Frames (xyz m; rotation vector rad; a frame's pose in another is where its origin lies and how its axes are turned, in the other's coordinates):
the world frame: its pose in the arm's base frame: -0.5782 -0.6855 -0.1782 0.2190 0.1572 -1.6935
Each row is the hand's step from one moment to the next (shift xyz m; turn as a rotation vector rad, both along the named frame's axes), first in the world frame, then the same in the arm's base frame.
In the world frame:
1: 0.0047 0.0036 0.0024 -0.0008 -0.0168 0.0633
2: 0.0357 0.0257 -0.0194 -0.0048 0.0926 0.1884
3: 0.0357 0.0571 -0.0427 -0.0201 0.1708 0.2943
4: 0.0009 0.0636 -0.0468 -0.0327 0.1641 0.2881
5: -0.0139 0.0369 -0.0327 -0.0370 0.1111 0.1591
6: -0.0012 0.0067 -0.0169 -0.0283 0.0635 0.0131
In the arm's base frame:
1: 0.0029 -0.0056 0.0013 -0.0199 -0.0115 0.0613
2: 0.0220 -0.0334 -0.0267 0.0823 -0.0511 0.1863
3: 0.0544 -0.0322 -0.0486 0.1560 -0.0712 0.2946
4: 0.0654 0.0014 -0.0442 0.1512 -0.0567 0.2914
5: 0.0400 0.0160 -0.0277 0.1062 -0.0158 0.1658
6: 0.0077 0.0041 -0.0160 0.0657 0.0158 0.0208

